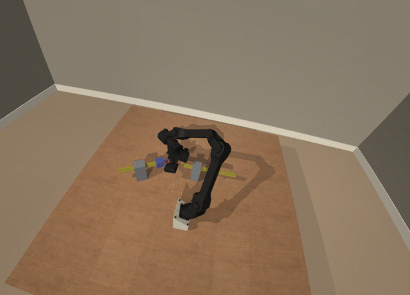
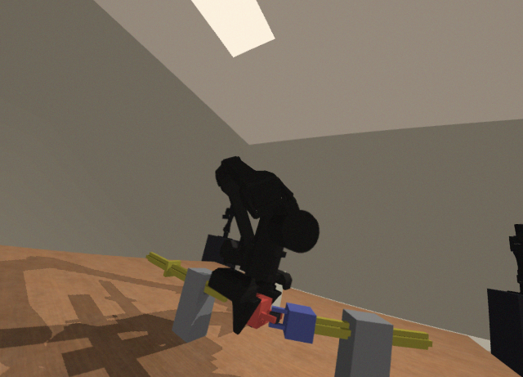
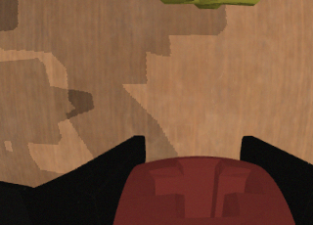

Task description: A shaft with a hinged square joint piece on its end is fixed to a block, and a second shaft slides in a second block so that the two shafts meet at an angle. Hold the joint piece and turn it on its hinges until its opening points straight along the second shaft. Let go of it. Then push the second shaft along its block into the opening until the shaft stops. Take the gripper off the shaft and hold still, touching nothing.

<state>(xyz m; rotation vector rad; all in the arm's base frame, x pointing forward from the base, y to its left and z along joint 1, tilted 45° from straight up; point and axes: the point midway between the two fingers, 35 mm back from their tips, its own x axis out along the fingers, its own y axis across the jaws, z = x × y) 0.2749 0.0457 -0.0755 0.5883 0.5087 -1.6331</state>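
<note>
My gripper tip is now 4 cm below the red joint piece and 2 cm to the right of it.
</note>
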